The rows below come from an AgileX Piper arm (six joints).
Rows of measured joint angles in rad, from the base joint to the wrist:
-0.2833 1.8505 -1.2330 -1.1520 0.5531 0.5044
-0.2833 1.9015 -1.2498 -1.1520 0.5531 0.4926
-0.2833 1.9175 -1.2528 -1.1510 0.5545 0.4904
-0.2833 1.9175 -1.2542 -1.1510 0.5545 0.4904
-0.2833 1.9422 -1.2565 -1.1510 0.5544 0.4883
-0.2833 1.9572 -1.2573 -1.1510 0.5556 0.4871
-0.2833 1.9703 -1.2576 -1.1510 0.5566 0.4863
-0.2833 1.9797 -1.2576 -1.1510 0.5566 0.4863
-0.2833 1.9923 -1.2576 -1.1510 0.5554 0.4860
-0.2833 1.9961 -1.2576 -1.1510 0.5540 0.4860
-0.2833 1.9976 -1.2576 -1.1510 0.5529 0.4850
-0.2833 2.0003 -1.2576 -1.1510 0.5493 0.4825
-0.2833 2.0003 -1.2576 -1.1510 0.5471 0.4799
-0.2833 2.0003 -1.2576 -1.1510 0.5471 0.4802
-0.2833 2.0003 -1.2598 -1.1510 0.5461 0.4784
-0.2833 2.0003 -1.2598 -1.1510 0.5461 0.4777
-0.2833 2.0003 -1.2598 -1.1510 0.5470 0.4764
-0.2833 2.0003 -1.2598 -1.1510 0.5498 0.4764
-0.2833 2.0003 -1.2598 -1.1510 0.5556 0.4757
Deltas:
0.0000 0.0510 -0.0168 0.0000 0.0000 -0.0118
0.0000 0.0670 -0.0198 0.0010 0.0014 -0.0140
0.0000 0.0670 -0.0212 0.0010 0.0014 -0.0140
0.0000 0.0917 -0.0235 0.0010 0.0013 -0.0161
0.0000 0.1067 -0.0243 0.0010 0.0025 -0.0173
0.0000 0.1198 -0.0246 0.0010 0.0035 -0.0181
0.0000 0.1292 -0.0246 0.0010 0.0035 -0.0181
0.0000 0.1418 -0.0246 0.0010 0.0023 -0.0184
0.0000 0.1456 -0.0246 0.0010 0.0009 -0.0184
0.0000 0.1471 -0.0246 0.0010 -0.0002 -0.0194
0.0000 0.1498 -0.0246 0.0010 -0.0038 -0.0219
0.0000 0.1498 -0.0246 0.0010 -0.0060 -0.0245
0.0000 0.1498 -0.0246 0.0010 -0.0060 -0.0242
0.0000 0.1498 -0.0268 0.0010 -0.0070 -0.0260
0.0000 0.1498 -0.0268 0.0010 -0.0070 -0.0267
0.0000 0.1498 -0.0268 0.0010 -0.0061 -0.0280
0.0000 0.1498 -0.0268 0.0010 -0.0033 -0.0280
0.0000 0.1498 -0.0268 0.0010 0.0025 -0.0287

